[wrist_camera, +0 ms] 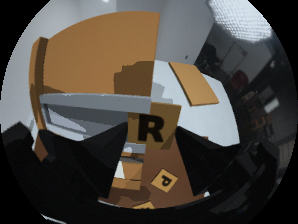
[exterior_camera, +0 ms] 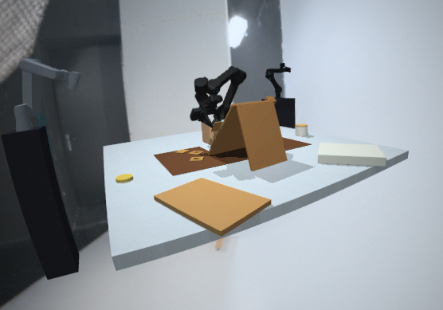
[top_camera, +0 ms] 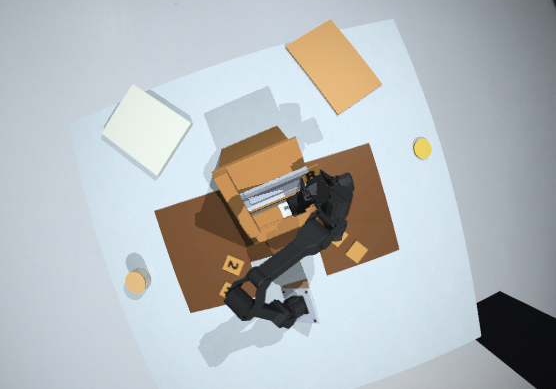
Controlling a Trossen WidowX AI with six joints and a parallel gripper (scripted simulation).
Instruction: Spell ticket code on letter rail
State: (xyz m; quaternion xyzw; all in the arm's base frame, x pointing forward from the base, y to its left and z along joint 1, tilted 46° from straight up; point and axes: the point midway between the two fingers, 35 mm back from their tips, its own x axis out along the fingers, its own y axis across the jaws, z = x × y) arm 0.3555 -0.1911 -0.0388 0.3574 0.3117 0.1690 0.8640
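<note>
My gripper tip is 8 cm to the right of the white ticket, 8 cm above it and 7 cm past it. Round my gripper tip: brown mat (18 cm behind, 16 cm below, 15 cm to the left); orange slab (33 cm ahead, 22 cm to the right, 16 cm below); cream slab (47 cm to the left, 33 cm ahead, 14 cm below).
</note>
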